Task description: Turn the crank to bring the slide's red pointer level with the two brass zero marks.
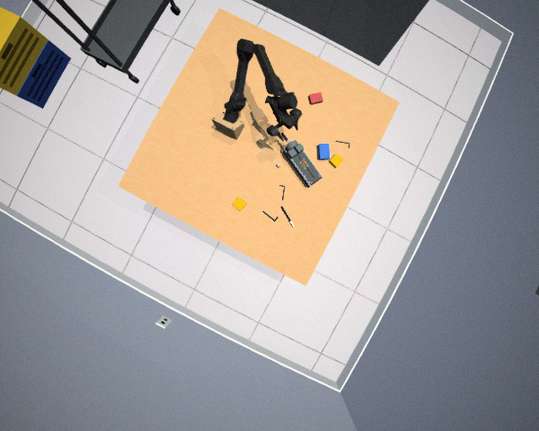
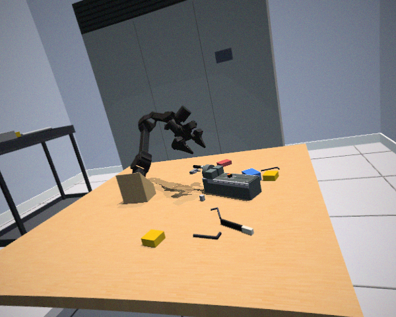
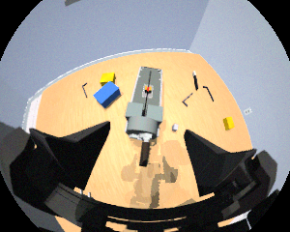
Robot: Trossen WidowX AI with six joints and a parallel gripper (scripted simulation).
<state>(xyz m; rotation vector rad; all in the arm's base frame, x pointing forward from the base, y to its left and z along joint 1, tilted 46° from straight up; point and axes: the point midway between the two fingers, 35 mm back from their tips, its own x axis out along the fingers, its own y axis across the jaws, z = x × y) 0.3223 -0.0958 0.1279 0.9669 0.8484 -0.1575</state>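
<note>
Now: the dark crank handle 8 cm below my gripper tip, 3 cm behind it and 1 cm to the left of it. The rest, counted from my gripper tip: small grey cube: 19 cm below, 12 cm to the right; then blue block: 22 cm ahead, 18 cm below, 6 cm to the left; then red pointer: 13 cm ahead, 12 cm below, 7 cm to the right.
</note>
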